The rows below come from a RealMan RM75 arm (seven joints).
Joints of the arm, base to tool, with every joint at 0 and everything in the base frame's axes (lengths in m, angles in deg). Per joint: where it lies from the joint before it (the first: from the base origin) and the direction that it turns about. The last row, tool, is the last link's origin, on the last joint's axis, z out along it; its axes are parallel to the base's.
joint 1: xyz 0 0 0.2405 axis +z
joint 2: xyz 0 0 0 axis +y
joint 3: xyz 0 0 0.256 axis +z
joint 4: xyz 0 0 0 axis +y
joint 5: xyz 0 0 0.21 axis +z
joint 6: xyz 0 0 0 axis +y
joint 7: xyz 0 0 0.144 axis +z
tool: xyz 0 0 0
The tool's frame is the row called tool.
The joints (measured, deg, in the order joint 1, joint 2, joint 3, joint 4, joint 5, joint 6, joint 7), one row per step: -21.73 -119.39 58.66 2.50 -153.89 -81.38 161.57; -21.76 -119.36 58.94 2.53 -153.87 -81.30 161.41; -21.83 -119.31 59.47 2.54 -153.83 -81.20 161.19; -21.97 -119.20 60.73 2.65 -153.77 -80.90 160.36; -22.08 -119.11 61.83 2.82 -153.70 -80.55 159.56; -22.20 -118.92 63.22 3.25 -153.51 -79.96 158.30; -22.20 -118.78 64.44 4.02 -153.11 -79.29 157.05; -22.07 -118.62 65.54 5.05 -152.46 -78.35 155.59; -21.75 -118.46 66.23 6.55 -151.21 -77.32 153.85; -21.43 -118.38 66.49 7.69 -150.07 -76.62 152.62; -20.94 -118.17 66.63 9.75 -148.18 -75.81 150.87; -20.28 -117.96 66.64 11.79 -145.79 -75.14 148.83
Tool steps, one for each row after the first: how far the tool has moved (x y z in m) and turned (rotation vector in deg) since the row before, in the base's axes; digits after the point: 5 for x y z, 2 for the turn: 0.00034 0.00029 -0.00047 -0.29 -0.01 -0.13; 0.00073 0.00045 -0.00102 -0.54 0.03 -0.27; 0.00164 0.00113 -0.00225 -1.31 -0.20 -0.60; 0.00138 0.00109 -0.00195 -1.18 -0.21 -0.49; 0.00167 0.00195 -0.00173 -1.55 -0.30 -0.64; 0.00193 0.00206 -0.00139 -1.45 -0.20 -0.70; 0.00139 0.00206 -0.00119 -1.57 -0.19 -0.54; 0.00153 0.00211 -0.00041 -1.57 -0.19 -0.64; 0.00091 0.00101 -0.00030 -1.08 -0.09 -0.41; 0.00228 0.00232 0.00165 -1.22 0.11 -1.02; 0.00170 0.00078 0.00101 -1.57 0.09 -0.97
